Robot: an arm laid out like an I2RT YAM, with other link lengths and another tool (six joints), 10 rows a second.
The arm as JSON. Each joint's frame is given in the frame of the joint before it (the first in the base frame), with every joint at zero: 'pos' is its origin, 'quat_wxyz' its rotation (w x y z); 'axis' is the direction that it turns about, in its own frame. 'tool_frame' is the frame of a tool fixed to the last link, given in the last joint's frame.
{
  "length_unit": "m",
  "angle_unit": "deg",
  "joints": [
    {
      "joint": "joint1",
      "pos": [
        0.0,
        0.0,
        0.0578
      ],
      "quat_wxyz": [
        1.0,
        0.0,
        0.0,
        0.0
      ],
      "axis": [
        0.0,
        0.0,
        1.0
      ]
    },
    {
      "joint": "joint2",
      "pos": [
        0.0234,
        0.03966,
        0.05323
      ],
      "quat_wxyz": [
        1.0,
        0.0,
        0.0,
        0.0
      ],
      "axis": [
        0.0,
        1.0,
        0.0
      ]
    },
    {
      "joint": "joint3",
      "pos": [
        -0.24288,
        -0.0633,
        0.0
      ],
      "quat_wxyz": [
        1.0,
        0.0,
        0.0,
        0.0
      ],
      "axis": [
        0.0,
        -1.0,
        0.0
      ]
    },
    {
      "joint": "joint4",
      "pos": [
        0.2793,
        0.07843,
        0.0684
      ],
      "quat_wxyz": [
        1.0,
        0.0,
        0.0,
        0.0
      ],
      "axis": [
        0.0,
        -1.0,
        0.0
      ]
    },
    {
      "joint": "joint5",
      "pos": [
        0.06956,
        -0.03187,
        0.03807
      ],
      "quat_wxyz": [
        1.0,
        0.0,
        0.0,
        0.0
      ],
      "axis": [
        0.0,
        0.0,
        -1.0
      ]
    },
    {
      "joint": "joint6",
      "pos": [
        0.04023,
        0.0,
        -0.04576
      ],
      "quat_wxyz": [
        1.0,
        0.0,
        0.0,
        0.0
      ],
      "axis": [
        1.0,
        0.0,
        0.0
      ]
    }
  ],
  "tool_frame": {
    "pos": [
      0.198,
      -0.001,
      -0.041
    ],
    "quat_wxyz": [
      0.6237,
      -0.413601,
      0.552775,
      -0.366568
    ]
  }
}
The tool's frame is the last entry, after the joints.
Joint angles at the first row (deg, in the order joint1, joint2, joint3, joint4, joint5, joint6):
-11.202, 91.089, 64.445, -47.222, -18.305, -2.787
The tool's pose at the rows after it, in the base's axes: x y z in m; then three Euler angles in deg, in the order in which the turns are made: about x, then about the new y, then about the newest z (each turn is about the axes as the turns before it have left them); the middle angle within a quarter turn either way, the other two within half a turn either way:
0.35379 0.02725 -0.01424 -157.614 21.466 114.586
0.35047 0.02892 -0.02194 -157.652 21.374 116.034
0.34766 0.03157 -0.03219 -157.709 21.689 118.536
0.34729 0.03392 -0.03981 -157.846 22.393 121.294
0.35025 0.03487 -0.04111 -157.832 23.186 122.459
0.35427 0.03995 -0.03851 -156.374 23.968 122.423
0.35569 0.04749 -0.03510 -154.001 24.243 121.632
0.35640 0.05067 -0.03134 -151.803 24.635 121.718
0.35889 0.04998 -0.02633 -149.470 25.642 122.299
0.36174 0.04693 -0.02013 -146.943 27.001 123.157
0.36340 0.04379 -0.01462 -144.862 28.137 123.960
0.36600 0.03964 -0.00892 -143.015 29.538 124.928
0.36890 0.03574 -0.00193 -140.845 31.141 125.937
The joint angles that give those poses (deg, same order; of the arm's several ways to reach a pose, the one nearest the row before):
-11.203, 91.111, 63.332, -46.283, -18.327, -2.088
-11.202, 91.111, 61.714, -44.928, -18.349, -0.754
-11.202, 91.111, 59.440, -42.609, -18.436, 1.760
-11.201, 91.109, 57.624, -40.358, -18.501, 4.667
-11.201, 91.110, 57.145, -39.179, -18.633, 6.131
-11.246, 91.112, 57.146, -38.502, -20.054, 6.852
-11.398, 91.111, 57.145, -38.369, -22.283, 6.831
-12.360, 91.111, 57.145, -38.523, -24.643, 6.831
-14.131, 91.112, 57.146, -38.501, -27.420, 6.851
-16.447, 91.111, 57.144, -38.543, -30.567, 6.853
-18.458, 91.110, 57.144, -38.763, -33.189, 6.852
-20.447, 91.110, 57.144, -38.762, -35.616, 7.159
-22.524, 91.111, 57.146, -38.743, -38.370, 7.703

